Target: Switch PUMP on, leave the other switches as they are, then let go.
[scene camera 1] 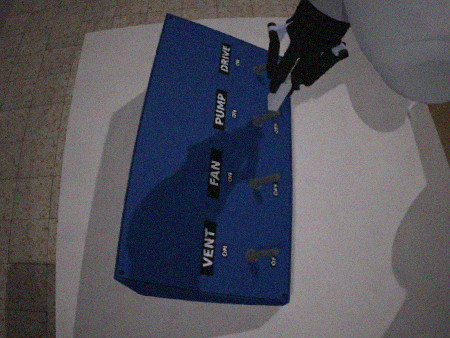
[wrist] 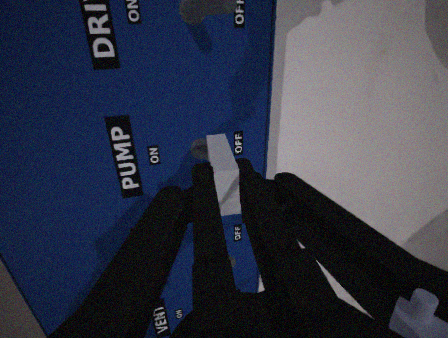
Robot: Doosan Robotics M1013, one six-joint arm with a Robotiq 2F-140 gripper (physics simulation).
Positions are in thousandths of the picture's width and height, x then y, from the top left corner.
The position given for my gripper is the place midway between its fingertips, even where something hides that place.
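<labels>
My gripper is visible in scene camera 1 (603,306); the wrist view (483,448) shows the gripper as well.
</labels>
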